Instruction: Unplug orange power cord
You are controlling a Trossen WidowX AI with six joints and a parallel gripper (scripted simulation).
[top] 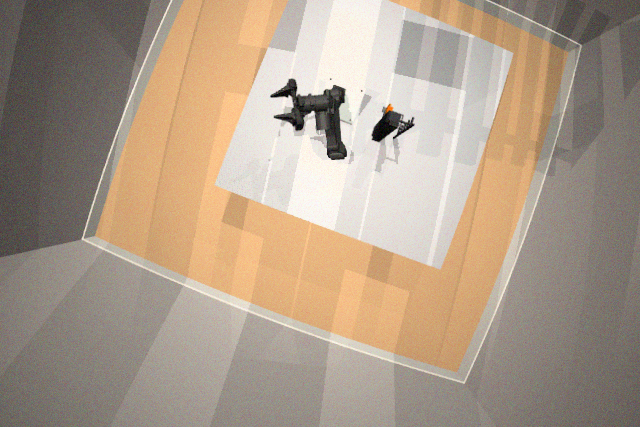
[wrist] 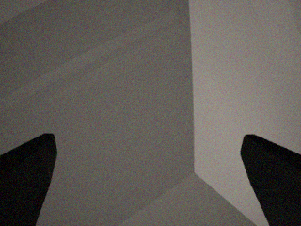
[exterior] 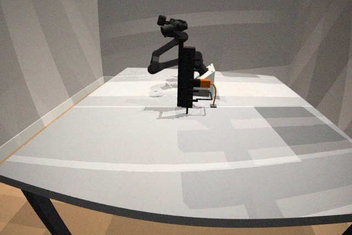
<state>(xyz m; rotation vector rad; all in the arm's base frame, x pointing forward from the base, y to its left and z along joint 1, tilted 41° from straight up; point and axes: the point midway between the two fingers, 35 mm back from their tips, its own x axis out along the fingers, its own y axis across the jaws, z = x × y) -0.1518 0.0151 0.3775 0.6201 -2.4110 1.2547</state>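
Now: the orange plug 450 mm ahead of my gripper tip, 230 mm to the left of it and 280 mm below it.
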